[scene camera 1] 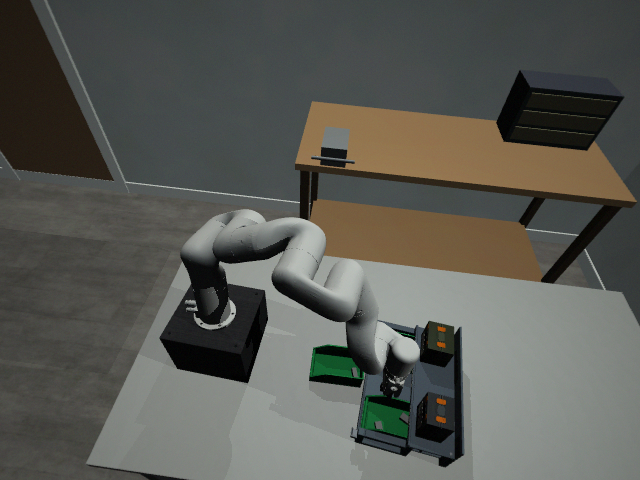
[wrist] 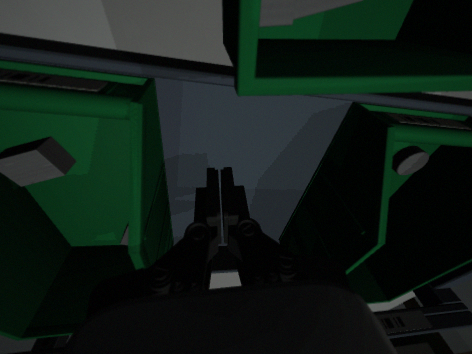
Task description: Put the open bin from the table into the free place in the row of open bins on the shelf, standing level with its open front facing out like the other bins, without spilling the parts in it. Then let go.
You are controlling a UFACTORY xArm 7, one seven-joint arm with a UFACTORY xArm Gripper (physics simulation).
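Where they show: gripper, fingertip midpoint: [wrist: 219,182]; arm's base, link origin: [scene camera 1: 215,314].
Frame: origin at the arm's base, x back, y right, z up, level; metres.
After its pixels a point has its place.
The open green bin [scene camera 1: 330,365] {z -0.202, x -0.374, y 0.043 m} [wrist: 350,83] {z -0.130, x -0.476, y 0.080 m} with grey parts in it stands on the table, its right end close to the shelf's front edge; whether they touch I cannot tell. The grey-blue shelf [scene camera 1: 436,379] {z -0.102, x -0.700, y 0.100 m} [wrist: 225,130] {z -0.199, x -0.524, y 0.110 m} holds a near green bin [scene camera 1: 387,413] {z -0.196, x -0.561, y 0.184 m} [wrist: 100,107] {z -0.163, x -0.490, y 0.162 m} with grey blocks and a far green bin [scene camera 1: 406,333] {z -0.124, x -0.625, y -0.057 m} [wrist: 335,195] {z -0.165, x -0.564, y 0.035 m} with a round part, mostly hidden by the arm in the scene view. The free place lies between them. My gripper [scene camera 1: 391,393] {z -0.177, x -0.552, y 0.117 m} [wrist: 219,182] {z -0.177, x -0.552, y 0.117 m} is shut and empty, over the free place and apart from the table bin.
Two dark boxes with orange marks, a far one [scene camera 1: 441,336] {z -0.006, x -0.702, y 0.004 m} and a near one [scene camera 1: 439,411] {z 0.019, x -0.654, y 0.235 m}, stand on the rear part of the shelf. The black robot base [scene camera 1: 206,361] {z -0.090, x 0.012, y 0.114 m} is at the left. A wooden workbench [scene camera 1: 423,144] with a dark drawer cabinet [scene camera 1: 563,111] stands behind.
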